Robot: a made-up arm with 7 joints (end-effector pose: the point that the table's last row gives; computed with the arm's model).
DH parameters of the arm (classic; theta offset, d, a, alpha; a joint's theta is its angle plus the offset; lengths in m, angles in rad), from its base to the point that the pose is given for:
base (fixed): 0 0 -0.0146 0
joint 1: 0 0.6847 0.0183 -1.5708
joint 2: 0 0.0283 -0.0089 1.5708
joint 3: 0 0.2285 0.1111 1.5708
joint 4: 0 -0.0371 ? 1.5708
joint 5: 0 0.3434 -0.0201 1.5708
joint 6: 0 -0.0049 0.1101 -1.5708
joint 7: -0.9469 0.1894 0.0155 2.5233
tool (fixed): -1.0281 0.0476 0 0
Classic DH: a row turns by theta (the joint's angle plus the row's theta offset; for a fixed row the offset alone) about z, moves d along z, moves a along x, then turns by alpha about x.
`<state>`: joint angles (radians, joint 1 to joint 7).
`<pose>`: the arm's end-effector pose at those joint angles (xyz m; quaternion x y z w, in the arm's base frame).
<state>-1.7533 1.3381 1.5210 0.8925 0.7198 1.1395 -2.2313</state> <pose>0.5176 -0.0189 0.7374 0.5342 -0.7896 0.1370 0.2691</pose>
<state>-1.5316 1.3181 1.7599 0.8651 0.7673 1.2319 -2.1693</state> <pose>0.4537 0.1374 0.8567 0.6720 -0.6875 0.2235 0.1605</pose>
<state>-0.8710 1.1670 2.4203 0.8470 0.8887 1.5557 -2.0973</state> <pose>-0.0061 0.2954 1.0462 -0.8615 0.2108 -0.4050 0.2222</pose>
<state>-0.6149 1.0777 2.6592 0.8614 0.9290 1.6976 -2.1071</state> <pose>-0.1743 0.2032 1.0512 -0.8279 -0.0113 -0.4123 0.3801</pose>
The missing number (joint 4, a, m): 0.109
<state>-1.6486 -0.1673 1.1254 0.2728 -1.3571 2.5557 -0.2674</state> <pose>0.1489 -0.2429 0.7052 -0.3998 0.7660 0.2052 0.4596</pose>
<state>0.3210 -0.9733 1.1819 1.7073 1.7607 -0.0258 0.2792</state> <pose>-0.3526 0.4626 1.1339 0.7542 -0.2518 -0.0746 0.6019</pose>
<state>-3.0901 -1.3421 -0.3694 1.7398 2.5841 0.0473 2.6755</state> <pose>0.1406 0.1968 1.2964 0.8314 -0.4892 -0.2152 0.1524</pose>
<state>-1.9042 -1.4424 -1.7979 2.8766 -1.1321 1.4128 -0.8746</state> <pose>0.0770 0.6716 0.6196 0.2889 -0.3175 0.8126 0.3943</pose>
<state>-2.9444 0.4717 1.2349 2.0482 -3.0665 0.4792 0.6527</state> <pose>-0.3112 -0.6122 1.1075 -0.8874 0.2305 0.1756 0.3585</pose>
